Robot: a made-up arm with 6 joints. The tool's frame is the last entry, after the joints.
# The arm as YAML. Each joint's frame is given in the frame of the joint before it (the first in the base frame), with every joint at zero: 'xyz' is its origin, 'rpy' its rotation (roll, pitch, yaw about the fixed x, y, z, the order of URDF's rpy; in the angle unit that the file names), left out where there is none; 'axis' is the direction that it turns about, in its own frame. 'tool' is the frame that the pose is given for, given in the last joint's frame.
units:
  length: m
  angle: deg
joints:
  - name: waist
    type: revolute
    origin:
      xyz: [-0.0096, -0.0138, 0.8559]
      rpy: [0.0, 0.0, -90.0]
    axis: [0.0, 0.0, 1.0]
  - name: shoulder
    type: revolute
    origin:
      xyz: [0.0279, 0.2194, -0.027]
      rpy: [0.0, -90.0, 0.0]
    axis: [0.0, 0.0, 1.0]
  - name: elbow
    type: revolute
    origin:
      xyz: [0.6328, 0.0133, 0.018]
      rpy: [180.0, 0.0, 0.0]
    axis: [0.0, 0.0, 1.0]
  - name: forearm
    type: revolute
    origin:
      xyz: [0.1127, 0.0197, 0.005]
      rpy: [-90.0, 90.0, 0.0]
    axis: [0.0, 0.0, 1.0]
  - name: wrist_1
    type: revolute
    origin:
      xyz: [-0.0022, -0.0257, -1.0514]
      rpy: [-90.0, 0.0, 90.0]
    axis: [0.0, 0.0, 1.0]
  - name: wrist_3
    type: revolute
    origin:
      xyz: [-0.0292, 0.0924, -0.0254]
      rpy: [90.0, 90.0, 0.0]
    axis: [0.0, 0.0, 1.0]
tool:
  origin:
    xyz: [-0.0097, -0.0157, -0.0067]
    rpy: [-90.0, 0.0, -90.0]
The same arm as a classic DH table. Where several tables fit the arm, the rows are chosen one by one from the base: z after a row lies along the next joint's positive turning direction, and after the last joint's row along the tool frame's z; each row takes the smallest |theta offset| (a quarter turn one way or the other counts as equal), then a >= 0, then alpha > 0; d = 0 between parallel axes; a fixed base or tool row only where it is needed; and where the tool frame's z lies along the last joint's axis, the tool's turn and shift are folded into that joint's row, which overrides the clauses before.
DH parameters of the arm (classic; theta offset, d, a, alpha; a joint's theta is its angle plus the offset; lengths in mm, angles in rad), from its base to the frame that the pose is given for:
base (fixed): 0.9630 0.0 -16.8 0.0000
waist: -0.9630 828.9 219.4 -1.5708
shoulder: -1.5498 0.0 632.9 3.1416
elbow: 0.0210 14.9 112.7 -1.5708
forearm: 0.0000 -1031.7 25.7 1.5708
wrist_1: 0.0000 -23.2 29.2 -1.5708
wrist_3: 0.0000 -99.1 15.7 -1.5708
tool (fixed): 0.0000 -9.7 0.0 0.0000

